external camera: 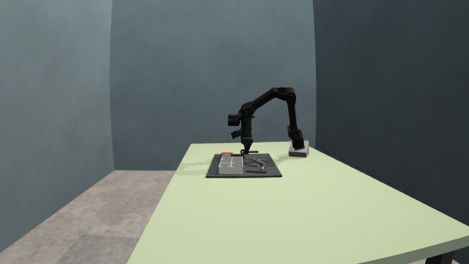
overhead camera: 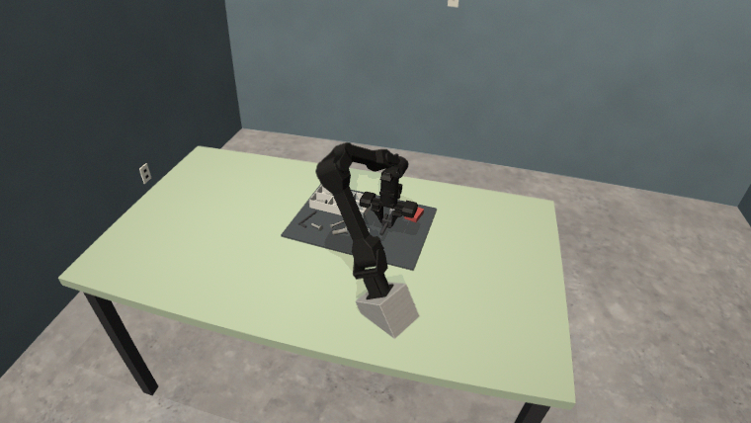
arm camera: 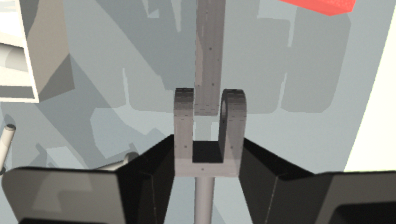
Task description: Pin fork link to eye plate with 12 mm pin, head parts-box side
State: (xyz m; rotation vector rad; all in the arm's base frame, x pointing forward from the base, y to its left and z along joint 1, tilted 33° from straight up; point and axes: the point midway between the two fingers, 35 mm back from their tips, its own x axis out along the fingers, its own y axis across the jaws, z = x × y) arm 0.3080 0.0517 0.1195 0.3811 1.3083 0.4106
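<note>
The eye plate lies 40 mm ahead of my hand and 50 mm below it. From my hand the other things lie so: red block: 120 mm ahead, 60 mm to the right, 60 mm below; white parts box: 60 mm ahead, 210 mm to the left, 60 mm below; mat: 10 mm ahead, 100 mm to the left, 70 mm below.
</note>
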